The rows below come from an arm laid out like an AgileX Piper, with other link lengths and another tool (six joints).
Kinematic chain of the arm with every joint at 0, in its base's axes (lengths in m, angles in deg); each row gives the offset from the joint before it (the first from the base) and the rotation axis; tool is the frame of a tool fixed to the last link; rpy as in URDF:
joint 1: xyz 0 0 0.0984 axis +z
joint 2: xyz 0 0 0 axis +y
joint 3: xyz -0.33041 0 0.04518 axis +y
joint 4: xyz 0.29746 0 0.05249 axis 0.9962 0 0.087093
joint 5: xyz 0 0 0 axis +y
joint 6: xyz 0.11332 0 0.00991 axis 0.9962 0 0.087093
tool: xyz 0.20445 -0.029 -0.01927 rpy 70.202 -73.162 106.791
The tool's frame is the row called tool.
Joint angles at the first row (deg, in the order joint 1, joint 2, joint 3, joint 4, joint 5, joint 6):
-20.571 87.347 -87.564 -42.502 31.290 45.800
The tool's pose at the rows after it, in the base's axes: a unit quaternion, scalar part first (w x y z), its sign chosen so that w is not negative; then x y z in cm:
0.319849 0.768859 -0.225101 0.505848 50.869 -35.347 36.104
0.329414 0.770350 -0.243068 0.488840 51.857 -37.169 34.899
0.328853 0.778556 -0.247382 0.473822 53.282 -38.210 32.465
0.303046 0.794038 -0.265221 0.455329 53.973 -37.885 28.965
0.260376 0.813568 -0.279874 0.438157 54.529 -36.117 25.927
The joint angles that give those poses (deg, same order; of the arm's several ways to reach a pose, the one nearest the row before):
-20.611 91.764 -93.669 -46.354 34.947 49.510
-20.990 96.364 -98.233 -47.302 37.557 50.621
-21.374 100.249 -100.323 -47.198 37.856 50.914
-21.728 102.407 -100.512 -43.271 38.568 50.572
-21.846 103.269 -100.512 -35.767 39.646 47.584

